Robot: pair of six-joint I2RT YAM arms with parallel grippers.
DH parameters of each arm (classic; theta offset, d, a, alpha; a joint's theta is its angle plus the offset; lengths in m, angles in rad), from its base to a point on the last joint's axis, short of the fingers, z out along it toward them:
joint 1: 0 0.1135 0.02 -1.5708
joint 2: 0 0 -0.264 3.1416
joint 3: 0.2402 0 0.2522 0
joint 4: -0.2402 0 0.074 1.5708
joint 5: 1.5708 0 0 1.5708
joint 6: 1.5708 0.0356 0 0
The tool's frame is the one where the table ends.
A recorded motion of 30 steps. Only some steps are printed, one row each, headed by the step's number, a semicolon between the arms.
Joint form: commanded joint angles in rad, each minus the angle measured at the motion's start. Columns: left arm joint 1, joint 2, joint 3, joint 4, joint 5, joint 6; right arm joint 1, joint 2, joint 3, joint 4, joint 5, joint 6.
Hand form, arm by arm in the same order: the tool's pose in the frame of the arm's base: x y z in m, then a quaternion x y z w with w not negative. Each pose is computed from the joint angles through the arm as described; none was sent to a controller.
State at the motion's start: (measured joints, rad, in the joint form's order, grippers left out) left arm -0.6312 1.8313 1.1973 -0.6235 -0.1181 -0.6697; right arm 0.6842 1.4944 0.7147 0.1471 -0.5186 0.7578
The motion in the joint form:
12: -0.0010 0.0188 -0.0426 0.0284 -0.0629 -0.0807; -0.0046 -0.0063 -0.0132 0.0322 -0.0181 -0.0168
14: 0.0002 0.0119 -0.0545 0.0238 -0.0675 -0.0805; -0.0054 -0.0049 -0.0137 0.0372 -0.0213 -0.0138
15: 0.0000 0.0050 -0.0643 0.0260 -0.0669 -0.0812; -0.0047 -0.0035 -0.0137 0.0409 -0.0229 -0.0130
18: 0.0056 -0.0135 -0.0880 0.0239 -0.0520 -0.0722; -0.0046 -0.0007 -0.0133 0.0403 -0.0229 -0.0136
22: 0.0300 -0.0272 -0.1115 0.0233 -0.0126 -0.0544; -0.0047 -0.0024 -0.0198 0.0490 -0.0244 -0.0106
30: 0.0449 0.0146 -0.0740 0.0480 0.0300 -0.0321; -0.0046 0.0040 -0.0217 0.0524 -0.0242 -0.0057
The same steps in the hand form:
12: 0.2857 -0.2013 0.1516 -0.07084 0.98368 -0.01975 0.16423; 0.2216 0.2024 0.1859 -0.09655 0.85784 0.46945 0.18550
14: 0.2834 -0.1989 0.1507 -0.07124 0.98410 -0.01481 0.16206; 0.2219 0.2025 0.1858 -0.09604 0.85699 0.47128 0.18507
15: 0.2816 -0.1977 0.1505 -0.07142 0.98416 -0.01489 0.16160; 0.2219 0.2029 0.1857 -0.09665 0.85631 0.47240 0.18503
18: 0.2775 -0.1930 0.1503 -0.06851 0.98549 -0.01716 0.15436; 0.2221 0.2030 0.1850 -0.09657 0.85693 0.47166 0.18406
22: 0.2766 -0.1841 0.1485 -0.06899 0.98756 -0.02617 0.13883; 0.2214 0.2025 0.1843 -0.09608 0.85606 0.47325 0.18430
30: 0.2888 -0.1881 0.1452 -0.06310 0.98776 -0.04665 0.13478; 0.2216 0.2027 0.1822 -0.09336 0.85738 0.47251 0.18141

